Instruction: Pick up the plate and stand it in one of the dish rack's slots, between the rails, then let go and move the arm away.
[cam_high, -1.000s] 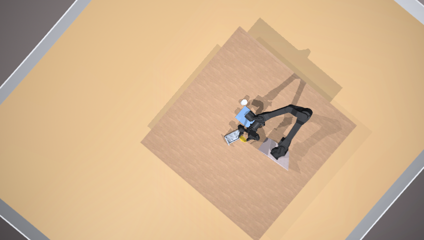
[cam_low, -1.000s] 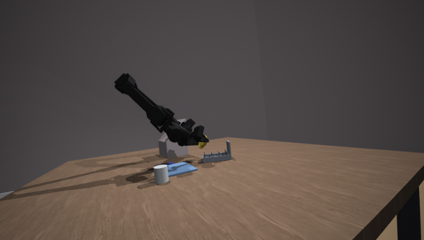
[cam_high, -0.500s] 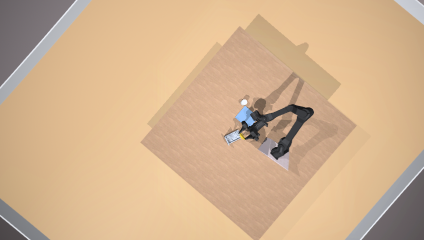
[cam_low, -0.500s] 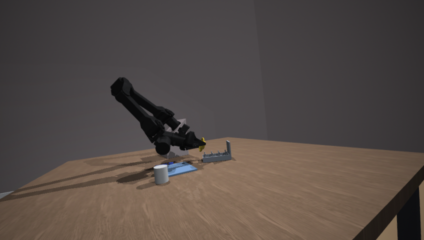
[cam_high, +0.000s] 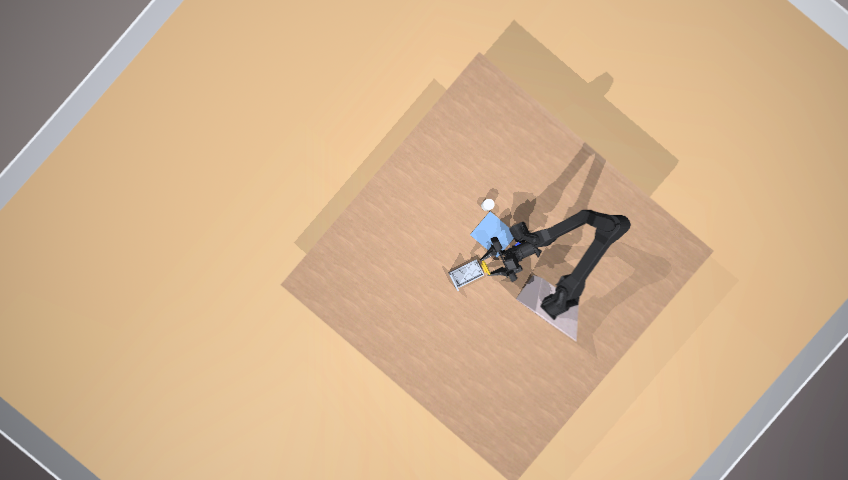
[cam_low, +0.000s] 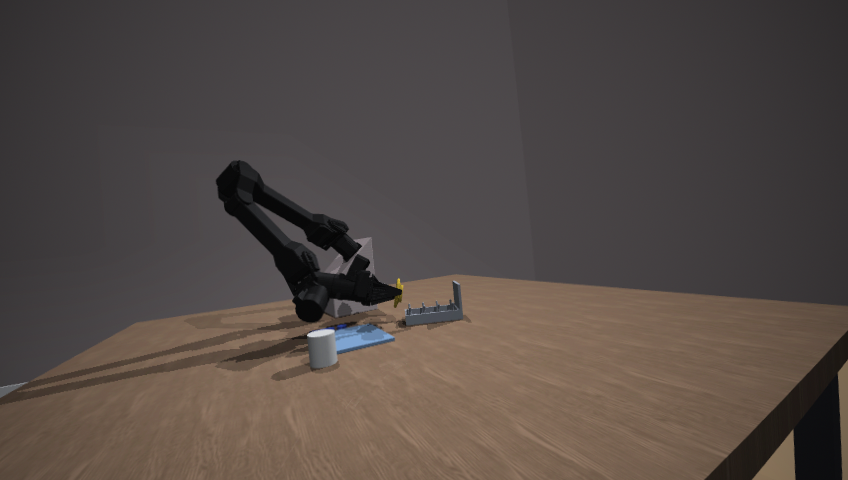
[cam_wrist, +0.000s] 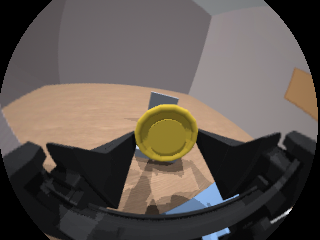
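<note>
The grey dish rack is 20 mm ahead of my gripper tip, 70 mm to the left of it and 40 mm below it. From my gripper tip the other things lie so: yellow plate: 10 mm to the right; then blue mat: 60 mm ahead, 130 mm to the right, 60 mm below; then blue utensil: 40 mm behind, 160 mm to the right, 60 mm below.
</note>
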